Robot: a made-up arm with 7 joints.
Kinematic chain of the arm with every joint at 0, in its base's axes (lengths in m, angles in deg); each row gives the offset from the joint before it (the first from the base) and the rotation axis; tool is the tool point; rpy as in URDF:
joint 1: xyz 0 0 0.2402 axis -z
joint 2: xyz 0 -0.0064 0.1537 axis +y
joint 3: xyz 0 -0.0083 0.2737 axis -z
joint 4: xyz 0 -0.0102 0.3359 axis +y
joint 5: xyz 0 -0.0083 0.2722 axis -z
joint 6: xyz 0 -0.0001 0.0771 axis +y
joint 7: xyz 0 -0.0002 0.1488 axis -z
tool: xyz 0 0 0 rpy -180 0 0
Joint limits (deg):
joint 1: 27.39..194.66
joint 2: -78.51..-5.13
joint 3: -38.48..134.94
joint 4: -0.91..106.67
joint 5: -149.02..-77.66
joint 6: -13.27..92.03
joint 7: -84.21..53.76
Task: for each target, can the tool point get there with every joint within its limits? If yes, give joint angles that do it. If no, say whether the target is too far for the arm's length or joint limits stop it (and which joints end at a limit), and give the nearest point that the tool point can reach.
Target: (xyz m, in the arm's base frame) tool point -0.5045 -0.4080 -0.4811
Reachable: no: joint limits stop it (at a limit: joint 1, joint 2, joint 3, joint 4, joint 6) | nearest point -0.5958 -0.0454 0.1296 | short by 0.716 m
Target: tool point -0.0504 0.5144 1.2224
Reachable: yes | joints 113.44 -43.51 59.57 52.39 -110.60 50.85 1.33
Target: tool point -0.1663 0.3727 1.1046
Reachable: yes | joints 129.28 -42.63 45.84 89.24 -143.33 15.06 27.84
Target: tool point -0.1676 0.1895 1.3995
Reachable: yes | joints 100.15 -11.65 103.67 28.64 -114.04 53.81 -12.84
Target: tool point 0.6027 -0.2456 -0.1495
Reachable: no: joint limits stop it (at a limit: joint 1, joint 2, joint 3, joint 6) | nearest point 0.6329 0.1646 0.1237 | short by 0.494 m
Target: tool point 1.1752 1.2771 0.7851
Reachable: no: too far | nearest point 0.7321 0.7956 0.6376 | short by 0.671 m
